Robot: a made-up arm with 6 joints.
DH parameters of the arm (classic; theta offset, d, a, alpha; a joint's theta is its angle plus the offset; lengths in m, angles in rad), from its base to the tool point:
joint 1: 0 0.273 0 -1.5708
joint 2: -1.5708 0 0.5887 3.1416
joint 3: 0 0 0 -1.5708
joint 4: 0 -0.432 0 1.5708
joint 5: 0 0.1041 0 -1.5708
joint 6: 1.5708 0 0 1.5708
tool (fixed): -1.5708 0 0 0
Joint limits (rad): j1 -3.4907..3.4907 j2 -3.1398..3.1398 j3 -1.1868..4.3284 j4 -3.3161..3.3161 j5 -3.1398..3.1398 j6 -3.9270..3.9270
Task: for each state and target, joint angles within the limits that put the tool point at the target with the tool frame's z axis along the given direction. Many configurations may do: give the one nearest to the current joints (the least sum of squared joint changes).
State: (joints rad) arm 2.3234 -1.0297 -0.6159 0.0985 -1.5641 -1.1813
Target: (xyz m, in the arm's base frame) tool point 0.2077 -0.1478 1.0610 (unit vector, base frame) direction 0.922 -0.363 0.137
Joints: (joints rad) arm 2.2501 -0.8389 0.0991 0.8496 -1.9189 -2.0092
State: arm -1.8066 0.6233 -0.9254 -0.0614 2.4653 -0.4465
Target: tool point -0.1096 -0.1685 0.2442 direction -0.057 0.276 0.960
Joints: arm -1.7577 1.1874 -1.1868 -0.7470 2.4400 -0.7353
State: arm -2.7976 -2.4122 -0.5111 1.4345 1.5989 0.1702
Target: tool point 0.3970 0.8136 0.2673 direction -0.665 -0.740 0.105
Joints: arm -2.0393 -2.0073 0.3203 1.4440 2.1170 0.8200
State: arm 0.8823 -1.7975 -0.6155 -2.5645 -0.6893 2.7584
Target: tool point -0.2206 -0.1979 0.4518 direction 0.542 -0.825 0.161
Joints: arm 1.0881 -1.8059 -0.9609 -3.0374 -0.4872 2.0064
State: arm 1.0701 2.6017 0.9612 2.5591 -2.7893 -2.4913
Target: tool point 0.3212 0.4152 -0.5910 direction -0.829 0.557 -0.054
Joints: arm 0.7334 2.4486 1.1011 2.6848 -3.1398 -2.2791
